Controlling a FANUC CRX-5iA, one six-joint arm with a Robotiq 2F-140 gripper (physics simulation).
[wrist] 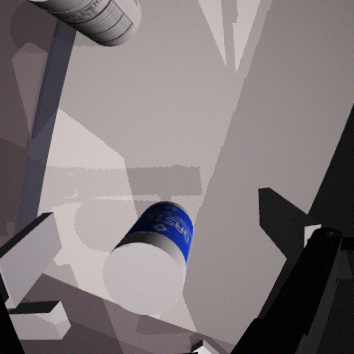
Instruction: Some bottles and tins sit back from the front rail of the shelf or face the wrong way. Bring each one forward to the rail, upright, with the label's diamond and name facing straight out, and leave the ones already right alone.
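Places are measured from the arm's base along level axes (x ahead, y left, z up), in millimetres.
Pixels of known places: gripper, fingertip midpoint: [157, 219].
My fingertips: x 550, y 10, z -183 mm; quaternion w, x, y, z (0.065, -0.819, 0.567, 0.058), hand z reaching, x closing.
Note:
Behind a point stands the place of what it marks.
A blue bottle or tin [172, 225] {x 535, y 0, z -217 mm} with a large pale round top stands upright in the lower middle of the wrist view. Part of its label, with a small white diamond and pale letters, shows on the side toward the upper part of the view. My gripper [157, 219] {x 550, y 10, z -183 mm} is wide open, with one finger on each side of the blue one and a gap to both; nothing is held. A white bottle or tin [107, 22] {x 677, y 90, z -223 mm} with printed lines and small text is cut off by the top left edge. The blue-grey front rail [46, 145] {x 558, y 152, z -266 mm} runs down the left side.
The pale shelf surface [165, 110] {x 621, y 38, z -272 mm} spreads across the middle, crossed by shadows of the gripper and other shapes. A dark area lies along the right edge. A brownish surface shows left of the rail and below the blue item.

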